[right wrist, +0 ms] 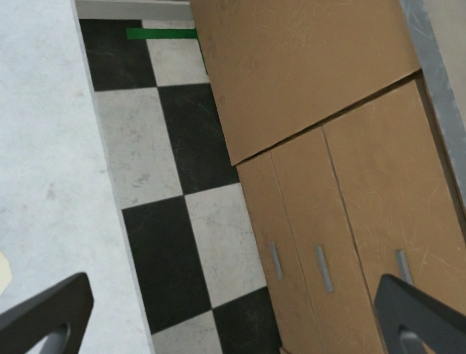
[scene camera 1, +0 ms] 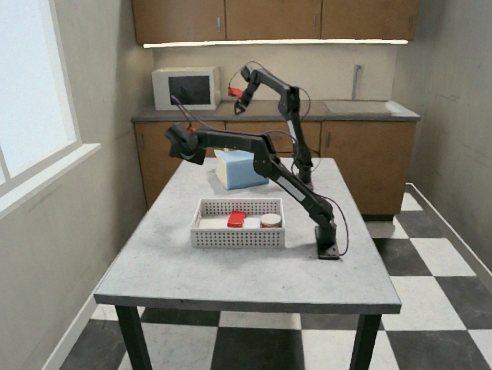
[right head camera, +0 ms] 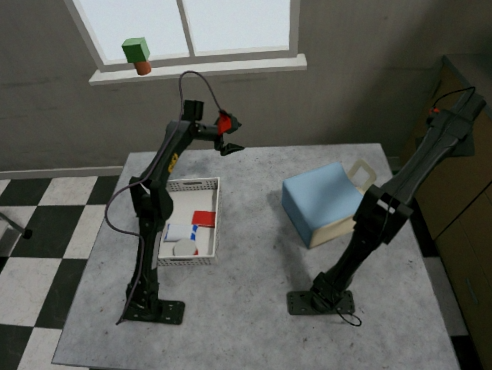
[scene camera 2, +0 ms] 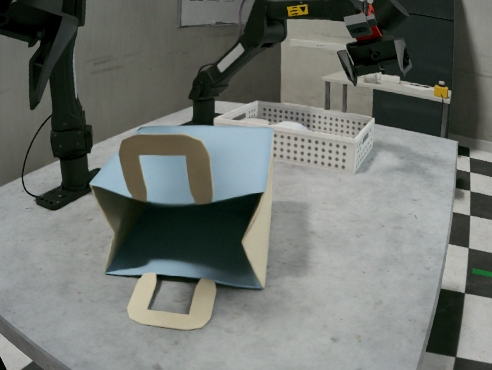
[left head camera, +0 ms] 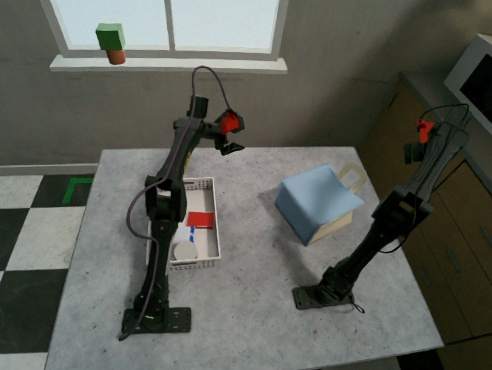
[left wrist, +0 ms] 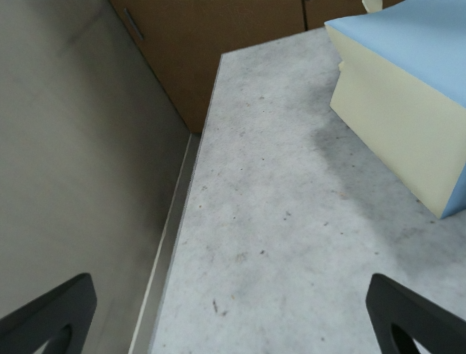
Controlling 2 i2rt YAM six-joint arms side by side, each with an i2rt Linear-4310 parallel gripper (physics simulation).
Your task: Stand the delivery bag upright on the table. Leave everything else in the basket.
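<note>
The light-blue and cream delivery bag (left head camera: 317,195) (right head camera: 320,192) (scene camera 1: 245,170) (scene camera 2: 240,150) (left wrist: 400,105) lies on its side on the table, its open mouth and two cream handles facing scene camera 2. The white basket (left head camera: 217,220) (right head camera: 218,220) (scene camera 1: 237,239) (scene camera 2: 320,152) holds a red box (left head camera: 201,220) (right head camera: 204,218) (scene camera 1: 236,219), a white-and-blue pack (right head camera: 176,232) and a round white-topped can (left head camera: 185,250) (right head camera: 185,247) (scene camera 1: 271,220). My left gripper (left head camera: 242,134) (right head camera: 241,136) (scene camera 2: 381,77) (left wrist: 231,286) is open and empty above the table's back part. My right gripper (right wrist: 233,287) is open and empty, high beyond the bag's mouth side.
The table (left head camera: 250,300) (right head camera: 250,310) (scene camera 1: 250,280) ends at the right, near the brown cabinets (left head camera: 435,235) (right wrist: 310,100). A microwave (scene camera 1: 210,87) stands on the counter. A window sill with a potted plant (left head camera: 111,37) (right head camera: 136,50) is on the back wall. Both arm bases stand at the table's front.
</note>
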